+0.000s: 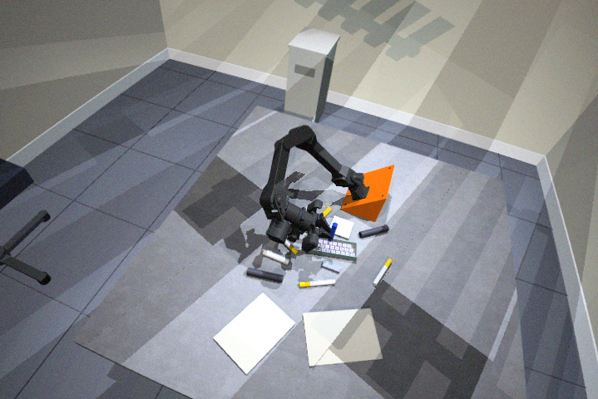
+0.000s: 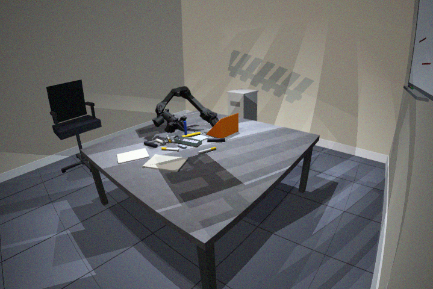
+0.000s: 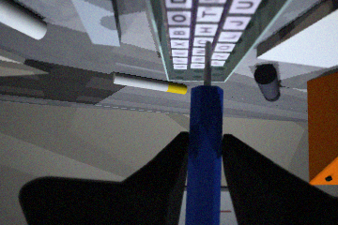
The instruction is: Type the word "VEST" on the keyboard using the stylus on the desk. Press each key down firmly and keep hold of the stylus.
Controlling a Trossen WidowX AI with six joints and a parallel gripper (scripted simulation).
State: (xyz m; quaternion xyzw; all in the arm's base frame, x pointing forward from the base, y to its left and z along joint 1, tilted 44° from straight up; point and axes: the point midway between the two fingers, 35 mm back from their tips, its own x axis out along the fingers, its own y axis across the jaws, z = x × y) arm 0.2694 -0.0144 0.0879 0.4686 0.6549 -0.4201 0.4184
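The grey block is 8 cm below my gripper tip, 7 cm ahead of it and 4 cm to the left of it. Also, from my gripper tip: blue stylus (2 cm below); then white pad (11 cm behind, 8 cm below, 2 cm to the left).
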